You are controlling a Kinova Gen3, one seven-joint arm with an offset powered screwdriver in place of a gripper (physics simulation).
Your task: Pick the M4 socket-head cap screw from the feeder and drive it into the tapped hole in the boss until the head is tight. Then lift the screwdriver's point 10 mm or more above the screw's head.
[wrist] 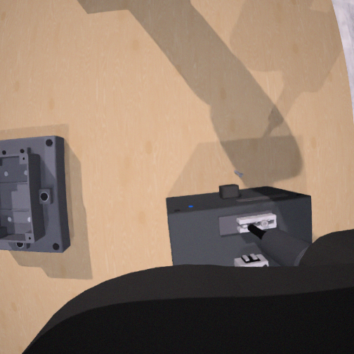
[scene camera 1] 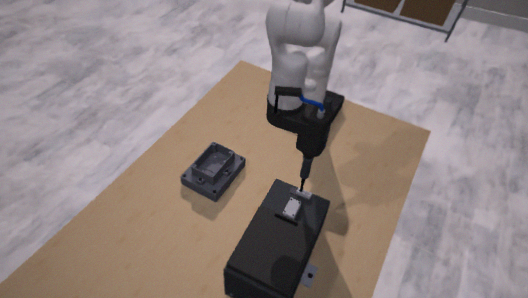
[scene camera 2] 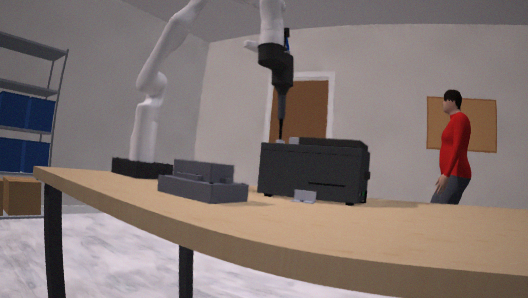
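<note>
I can see a pale slotted pick-up block [wrist: 226,224].
</note>
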